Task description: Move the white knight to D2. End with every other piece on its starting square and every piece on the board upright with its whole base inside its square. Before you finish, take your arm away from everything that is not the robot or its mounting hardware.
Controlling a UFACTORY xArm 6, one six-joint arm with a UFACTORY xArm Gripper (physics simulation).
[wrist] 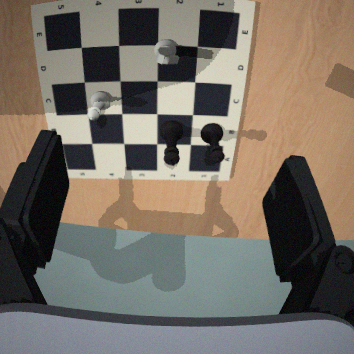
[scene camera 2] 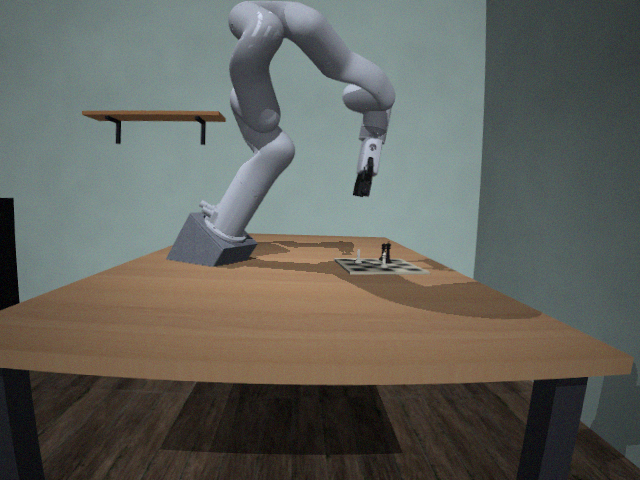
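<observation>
The white knight stands upright. In the wrist view its base lies over the upper left corner of dark square D2, partly across the lines to its neighbours. A white round-headed piece stands on C4. A tall black piece stands on B2 and another black piece on B1; their heads lean over row A in the wrist view by perspective. The chessboard lies flat on the table. My gripper is open and empty, high above the board.
The wooden table carries the board near its edge, which shows below row A in the wrist view. The grey mounting block is at the table's left. A wall shelf hangs behind. Arm shadows cross the board and table.
</observation>
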